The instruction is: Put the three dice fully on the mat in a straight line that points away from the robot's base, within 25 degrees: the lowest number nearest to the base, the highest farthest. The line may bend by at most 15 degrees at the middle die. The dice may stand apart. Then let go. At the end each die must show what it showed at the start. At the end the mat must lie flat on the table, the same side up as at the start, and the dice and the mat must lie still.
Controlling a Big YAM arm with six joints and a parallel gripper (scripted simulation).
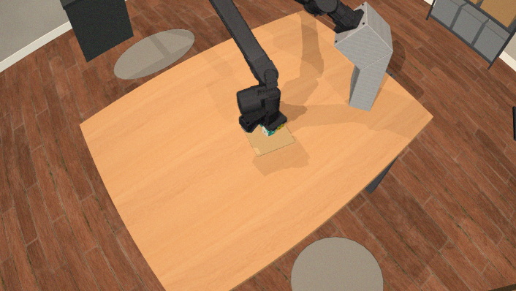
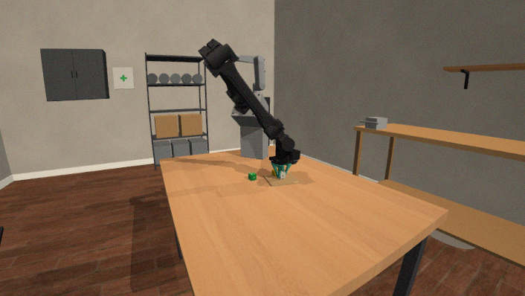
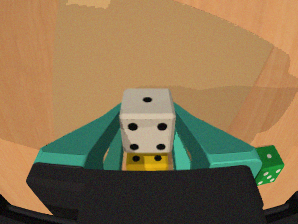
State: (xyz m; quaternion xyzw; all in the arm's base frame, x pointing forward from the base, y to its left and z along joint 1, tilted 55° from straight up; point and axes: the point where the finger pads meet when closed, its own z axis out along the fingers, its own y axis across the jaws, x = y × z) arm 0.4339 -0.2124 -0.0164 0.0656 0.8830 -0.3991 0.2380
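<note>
My gripper is now right at the white die. From my hand the other things lie so: yellow die: 4 cm behind, 2 cm to the left; then green die: 10 cm behind, 9 cm to the right; then tan mat: 2 cm below.
</note>
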